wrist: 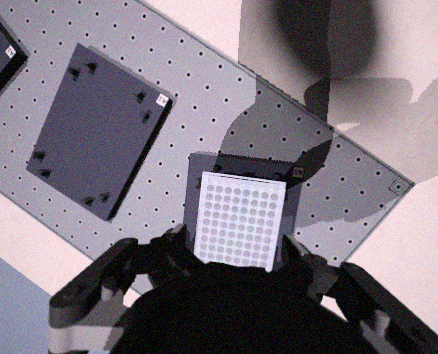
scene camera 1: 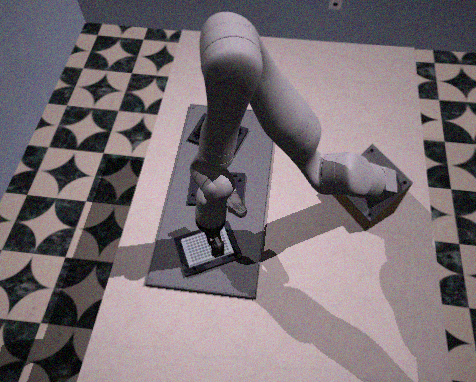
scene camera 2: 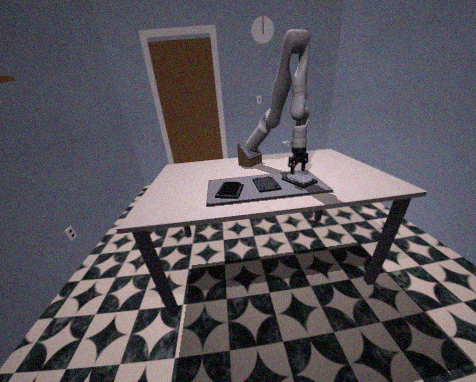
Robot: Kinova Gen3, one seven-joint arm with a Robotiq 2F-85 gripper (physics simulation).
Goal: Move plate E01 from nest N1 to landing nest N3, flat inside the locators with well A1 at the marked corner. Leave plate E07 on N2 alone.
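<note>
The white 96-well plate (scene camera 1: 200,248) (scene camera 2: 301,178) (wrist: 240,220), by the task E01, lies in the dark nest (scene camera 1: 205,268) (wrist: 192,200) at one end of the board. My gripper (scene camera 1: 216,245) (scene camera 2: 298,171) (wrist: 233,239) is open and points down just above it. In the wrist view its fingers stand either side of the plate, which its body partly hides. The middle nest (scene camera 1: 240,183) (scene camera 2: 267,184) (wrist: 100,132) holds no plate and shows locator posts and a white corner tag (wrist: 162,99). The dark plate (scene camera 2: 230,188), by the task E07, lies on the far-end nest. I cannot read the plates' A1 marks.
The nests stand on a grey perforated board (scene camera 1: 167,270) (scene camera 2: 215,200) (wrist: 200,75) on the pale table (scene camera 1: 165,330) (scene camera 2: 175,200). The arm's base (scene camera 1: 372,215) (scene camera 2: 248,157) stands behind the board. The arm hangs over the middle and far nests in the first scene view.
</note>
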